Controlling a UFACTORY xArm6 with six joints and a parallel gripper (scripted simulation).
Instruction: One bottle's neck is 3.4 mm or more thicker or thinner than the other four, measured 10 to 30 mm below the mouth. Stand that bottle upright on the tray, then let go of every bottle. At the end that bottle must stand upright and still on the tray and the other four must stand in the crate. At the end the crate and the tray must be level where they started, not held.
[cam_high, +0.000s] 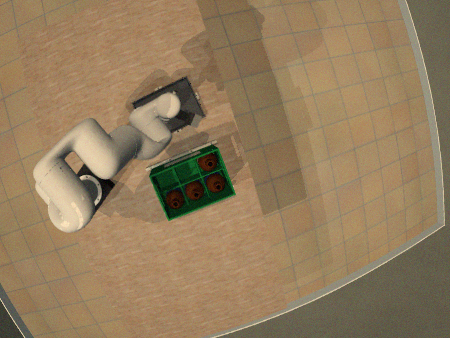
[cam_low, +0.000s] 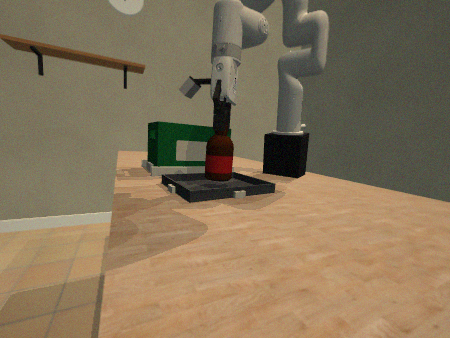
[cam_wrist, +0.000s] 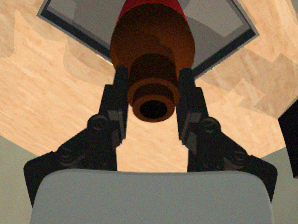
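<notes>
The brown bottle lies 7 cm below my hand. From my hand the other things lie so: tray (16 cm below); then green crate (29 cm to the right, 9 cm below, 4 cm behind).
</notes>
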